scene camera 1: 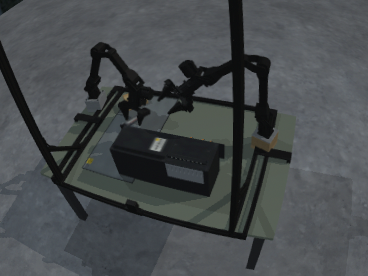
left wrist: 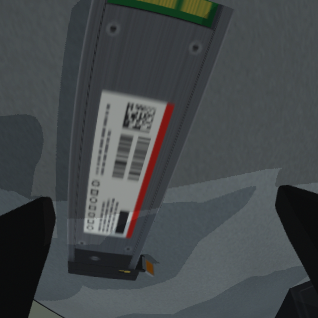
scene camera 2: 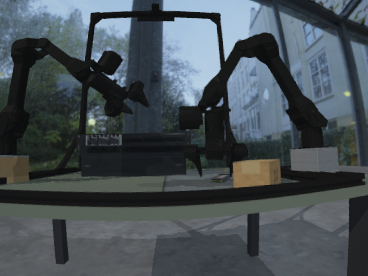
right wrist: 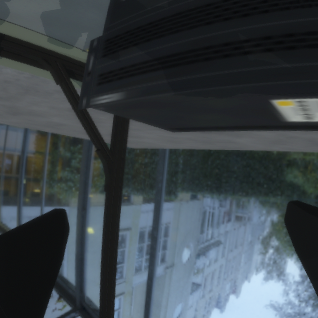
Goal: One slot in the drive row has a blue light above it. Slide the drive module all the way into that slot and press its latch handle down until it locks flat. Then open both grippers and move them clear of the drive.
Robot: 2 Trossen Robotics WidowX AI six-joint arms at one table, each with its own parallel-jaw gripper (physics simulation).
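Pixels of known places: left gripper, fingertip midpoint: (scene camera 1: 133,122) (left wrist: 168,204) (scene camera 2: 215,176); right gripper, fingertip midpoint: (scene camera 1: 162,107) (scene camera 2: 140,110) (right wrist: 180,218); left arm's base, origin of the base link: (scene camera 1: 94,95) (scene camera 2: 313,148); right arm's base, origin of the base link: (scene camera 1: 265,132) (scene camera 2: 6,155).
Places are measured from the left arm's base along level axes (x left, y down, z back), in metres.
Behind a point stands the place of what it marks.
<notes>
The drive module (scene camera 1: 131,121) @(x -0.128, y 0.075, z -0.265 m) (scene camera 2: 220,178) @(x -0.083, y 0.075, z -0.289 m) (left wrist: 130,125) @(x -0.102, y 0.075, z -0.282 m) lies flat on the grey mat (scene camera 1: 102,155) @(x -0.370, y 0.084, z -0.173 m), label up. In the left wrist view its gold contacts are at the top and its orange-tipped latch handle (left wrist: 148,265) @(x -0.185, y 0.080, z -0.247 m) sticks out at the bottom end. My left gripper (scene camera 1: 132,119) @(x -0.139, y 0.076, z -0.278 m) (scene camera 2: 216,174) @(x -0.139, y 0.076, z -0.278 m) (left wrist: 168,204) @(x -0.139, y 0.076, z -0.278 m) is open and low over the module, its fingers apart from its sides. My right gripper (scene camera 1: 165,105) @(x -0.284, y -0.167, z -0.507 m) (scene camera 2: 139,109) @(x -0.284, y -0.167, z -0.507 m) (right wrist: 180,218) @(x -0.284, y -0.167, z -0.507 m) is open and empty, above and behind the black chassis (scene camera 1: 137,160) @(x -0.495, y -0.058, z -0.429 m) (scene camera 2: 135,160) @(x -0.359, y 0.022, z -0.526 m) (right wrist: 200,70) @(x -0.347, y -0.074, z -0.455 m). The drive row (scene camera 2: 104,139) @(x -0.453, y -0.072, z -0.667 m) shows small; no blue light can be made out.
A cardboard box (scene camera 2: 255,173) @(x 0.076, y 0.048, z -0.285 m) stands beside the module, near the left arm; the arm mostly hides it in scene camera 1. A black frame (scene camera 1: 237,100) @(x -0.727, y -0.589, z -0.842 m) rises around the table, with rails along its edges. A chassis corner (left wrist: 302,302) @(x -0.325, y 0.064, z -0.332 m) shows at the left wrist view's bottom right.
</notes>
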